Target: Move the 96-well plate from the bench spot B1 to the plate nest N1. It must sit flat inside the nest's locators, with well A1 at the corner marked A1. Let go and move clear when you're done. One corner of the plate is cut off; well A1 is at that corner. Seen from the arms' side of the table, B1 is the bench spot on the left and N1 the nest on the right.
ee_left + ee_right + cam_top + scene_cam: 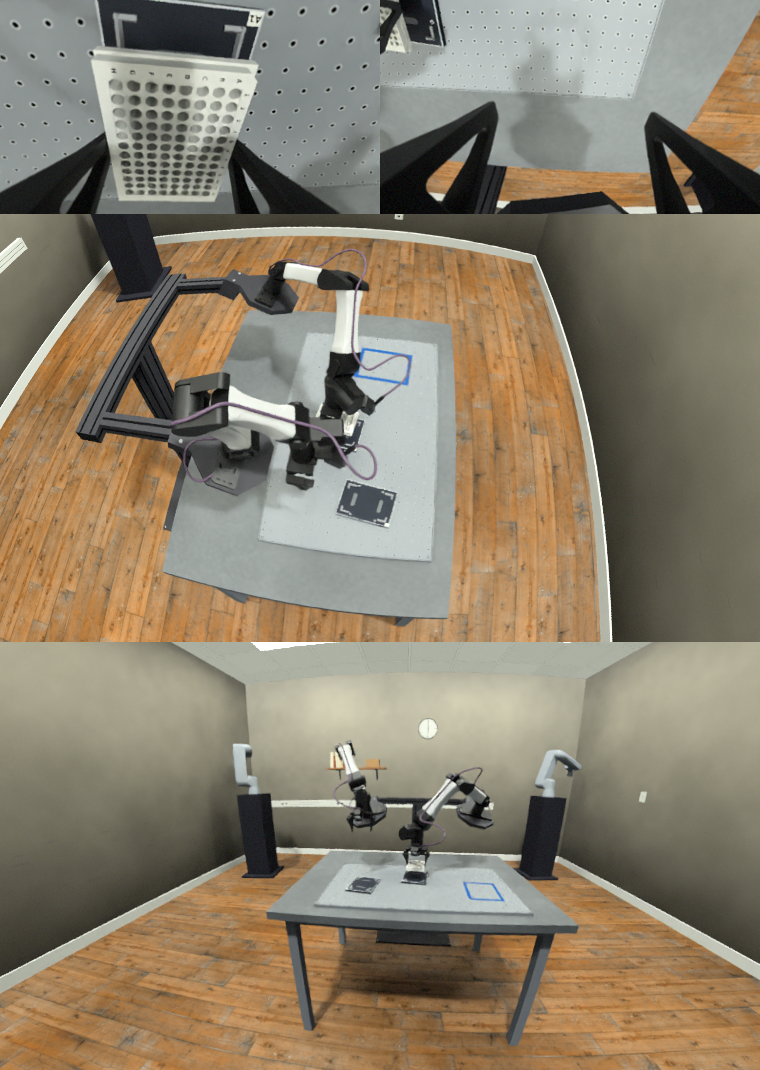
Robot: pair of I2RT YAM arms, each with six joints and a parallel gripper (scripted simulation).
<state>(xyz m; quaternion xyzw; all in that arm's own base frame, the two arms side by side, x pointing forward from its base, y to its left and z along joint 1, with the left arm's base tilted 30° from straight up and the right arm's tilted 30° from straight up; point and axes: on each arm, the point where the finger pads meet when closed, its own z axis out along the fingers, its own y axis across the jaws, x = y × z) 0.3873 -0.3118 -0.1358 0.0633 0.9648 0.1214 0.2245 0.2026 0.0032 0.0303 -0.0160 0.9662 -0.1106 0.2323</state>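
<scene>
Now: the dark nest 7 cm below my left hand. Also, from my left hand: white 96-well plate (right at my left hand); A1 label (7 cm to the right, 6 cm below, 6 cm ahead).
</scene>
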